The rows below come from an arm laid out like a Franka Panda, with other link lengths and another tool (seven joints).
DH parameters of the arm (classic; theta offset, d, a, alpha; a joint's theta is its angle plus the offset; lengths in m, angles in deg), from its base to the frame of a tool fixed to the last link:
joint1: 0 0.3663 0 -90
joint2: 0 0 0 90
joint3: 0 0.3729 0.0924 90
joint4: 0 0 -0.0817 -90
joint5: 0 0.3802 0 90
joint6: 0 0 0.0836 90
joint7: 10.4 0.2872 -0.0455 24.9
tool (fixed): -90 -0.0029 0 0
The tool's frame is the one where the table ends.
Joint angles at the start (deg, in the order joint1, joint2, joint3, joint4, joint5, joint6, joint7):
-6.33, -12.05, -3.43, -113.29, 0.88, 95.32, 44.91
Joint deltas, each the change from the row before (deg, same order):
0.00, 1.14, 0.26, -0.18, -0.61, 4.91, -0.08
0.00, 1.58, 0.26, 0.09, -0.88, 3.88, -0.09
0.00, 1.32, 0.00, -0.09, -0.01, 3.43, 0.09
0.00, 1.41, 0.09, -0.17, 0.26, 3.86, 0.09
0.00, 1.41, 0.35, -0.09, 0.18, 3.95, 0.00
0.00, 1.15, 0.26, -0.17, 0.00, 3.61, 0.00
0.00, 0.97, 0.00, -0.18, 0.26, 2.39, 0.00
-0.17, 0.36, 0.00, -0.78, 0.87, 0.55, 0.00
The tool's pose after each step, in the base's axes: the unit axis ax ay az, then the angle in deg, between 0 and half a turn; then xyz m. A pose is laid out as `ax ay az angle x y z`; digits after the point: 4 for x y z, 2 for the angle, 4 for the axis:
-0.9579 -0.2109 -0.1949 172.95 0.4540 -0.0380 0.4608
-0.9529 -0.2185 -0.2104 174.61 0.4754 -0.0434 0.4515
-0.9491 -0.2193 -0.2261 175.43 0.4936 -0.0462 0.4433
-0.9444 -0.2198 -0.2445 176.12 0.5135 -0.0473 0.4345
-0.9383 -0.2235 -0.2638 176.87 0.5339 -0.0464 0.4267
-0.9324 -0.2270 -0.2813 177.69 0.5514 -0.0465 0.4204
-0.9294 -0.2264 -0.2916 177.99 0.5626 -0.0471 0.4139
-0.9315 -0.2201 -0.2897 177.21 0.5615 -0.0454 0.4053

